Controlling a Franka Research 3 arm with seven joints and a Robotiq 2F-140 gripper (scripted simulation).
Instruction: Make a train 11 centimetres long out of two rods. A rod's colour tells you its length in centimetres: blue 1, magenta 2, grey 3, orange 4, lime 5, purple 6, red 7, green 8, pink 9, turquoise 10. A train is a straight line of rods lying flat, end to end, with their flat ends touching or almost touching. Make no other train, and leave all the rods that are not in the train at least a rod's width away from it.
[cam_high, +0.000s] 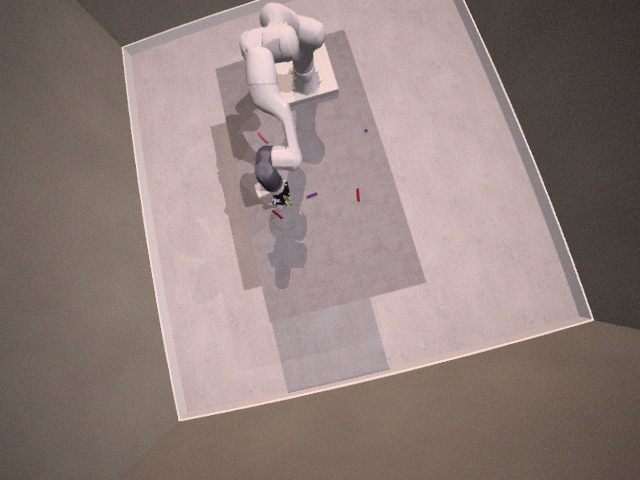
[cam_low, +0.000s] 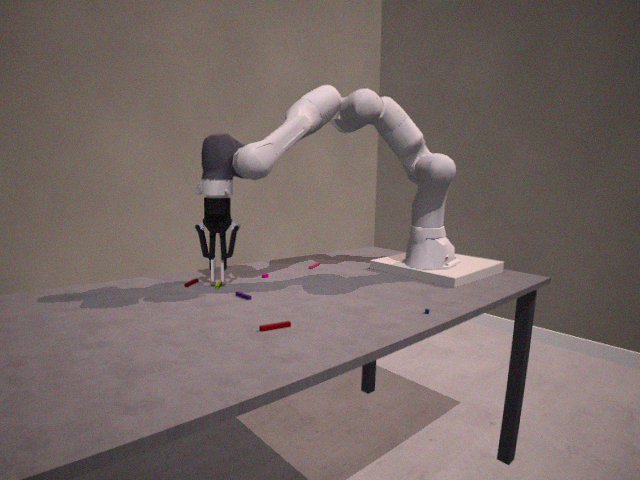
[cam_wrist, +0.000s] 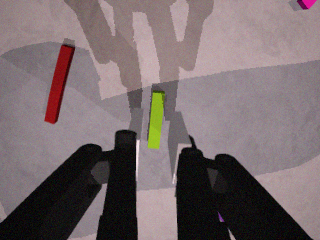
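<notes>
Now: the lime rod 50 mm below my hand. Also, from my hand: red rod: 390 mm to the left, 80 mm ahead, 50 mm below; then magenta rod: 180 mm behind, 50 mm below, 10 mm to the right; then purple rod: 140 mm to the left, 50 mm below.
</notes>
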